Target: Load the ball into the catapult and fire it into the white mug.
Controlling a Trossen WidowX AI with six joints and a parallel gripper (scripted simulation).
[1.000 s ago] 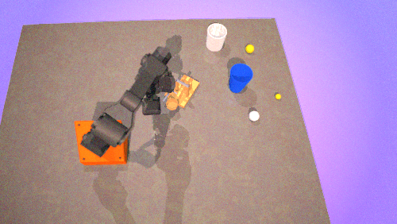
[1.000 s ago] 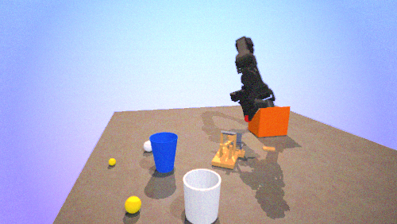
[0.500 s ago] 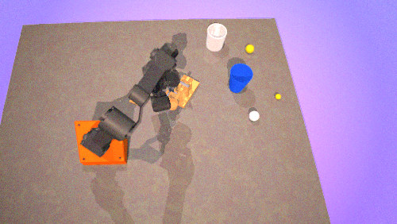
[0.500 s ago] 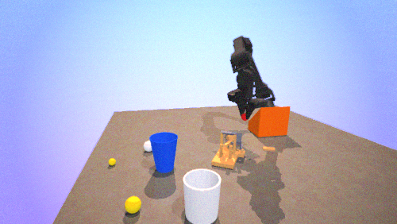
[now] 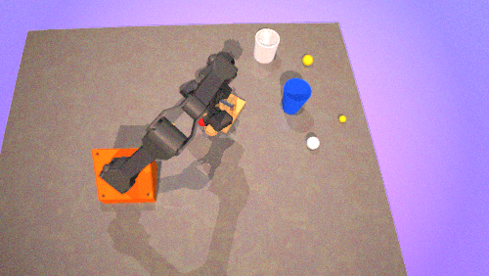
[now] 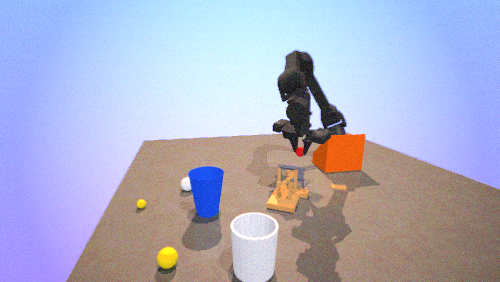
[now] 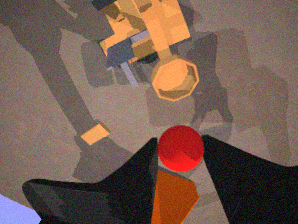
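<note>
Now: the orange peg 13 cm behind my gripper tip, 12 cm below it and 5 cm to the left of it. Round my gripper tip: red ball: 1 cm above; then blue cup: 32 cm ahead, 11 cm to the left, 9 cm below; then white ball: 38 cm ahead, 10 cm below, 5 cm to the right.
</note>
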